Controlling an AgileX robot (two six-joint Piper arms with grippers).
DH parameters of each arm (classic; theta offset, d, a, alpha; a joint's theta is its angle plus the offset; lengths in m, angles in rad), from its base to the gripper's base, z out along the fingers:
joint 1: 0 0.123 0 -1.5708
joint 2: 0.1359 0 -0.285 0
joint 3: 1.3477 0 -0.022 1.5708
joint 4: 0 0.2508 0 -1.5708
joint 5: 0 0 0.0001 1.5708
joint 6: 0 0.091 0 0
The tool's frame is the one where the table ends.
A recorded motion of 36 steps. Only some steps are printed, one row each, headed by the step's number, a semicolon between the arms.
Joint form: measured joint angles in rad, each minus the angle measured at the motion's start. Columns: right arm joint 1, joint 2, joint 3, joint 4, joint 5, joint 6; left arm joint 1, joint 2, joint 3, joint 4, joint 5, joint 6.
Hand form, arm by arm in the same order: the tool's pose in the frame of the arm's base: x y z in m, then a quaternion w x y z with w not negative. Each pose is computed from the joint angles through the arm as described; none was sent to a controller.
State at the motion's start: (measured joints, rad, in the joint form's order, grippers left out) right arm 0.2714 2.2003 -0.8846 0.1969 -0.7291 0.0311; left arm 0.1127 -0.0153 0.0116 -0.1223 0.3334 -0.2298
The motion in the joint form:
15: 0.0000 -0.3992 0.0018 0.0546 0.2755 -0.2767; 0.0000 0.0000 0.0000 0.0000 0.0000 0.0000
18: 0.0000 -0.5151 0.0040 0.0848 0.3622 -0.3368; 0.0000 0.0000 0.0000 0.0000 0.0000 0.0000
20: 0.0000 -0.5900 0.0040 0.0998 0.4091 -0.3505; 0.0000 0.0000 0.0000 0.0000 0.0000 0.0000
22: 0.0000 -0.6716 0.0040 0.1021 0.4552 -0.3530; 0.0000 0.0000 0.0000 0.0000 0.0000 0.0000
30: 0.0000 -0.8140 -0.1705 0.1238 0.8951 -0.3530; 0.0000 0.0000 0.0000 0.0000 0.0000 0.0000
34: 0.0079 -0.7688 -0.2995 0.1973 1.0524 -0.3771; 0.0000 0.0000 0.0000 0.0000 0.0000 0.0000
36: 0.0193 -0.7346 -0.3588 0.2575 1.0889 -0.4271; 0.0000 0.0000 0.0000 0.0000 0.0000 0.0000
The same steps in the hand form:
15: 0.3601 0.0899 0.1842 0.55716 -0.08978 0.82516 0.02507; 0.0532 0.0024 0.1802 0.61118 -0.16660 0.76883 -0.08726
18: 0.3479 0.0874 0.2185 0.56781 -0.10029 0.81667 0.02408; 0.0532 0.0024 0.1802 0.61118 -0.16660 0.76883 -0.08726
20: 0.3387 0.0856 0.2410 0.57888 -0.09873 0.80884 0.03038; 0.0532 0.0024 0.1802 0.61118 -0.16660 0.76883 -0.08726
22: 0.3270 0.0835 0.2652 0.59320 -0.09862 0.79806 0.03861; 0.0532 0.0024 0.1802 0.61118 -0.16660 0.76883 -0.08726
30: 0.3055 0.0900 0.3328 0.54389 -0.12922 0.82372 0.09471; 0.0532 0.0024 0.1802 0.61118 -0.16660 0.76883 -0.08726
34: 0.3151 0.1020 0.3495 0.51194 -0.13755 0.83755 0.13229; 0.0532 0.0024 0.1802 0.61118 -0.16660 0.76883 -0.08726
36: 0.3224 0.1112 0.3558 0.50778 -0.14945 0.83513 0.14961; 0.0532 0.0024 0.1802 0.61118 -0.16660 0.76883 -0.08726

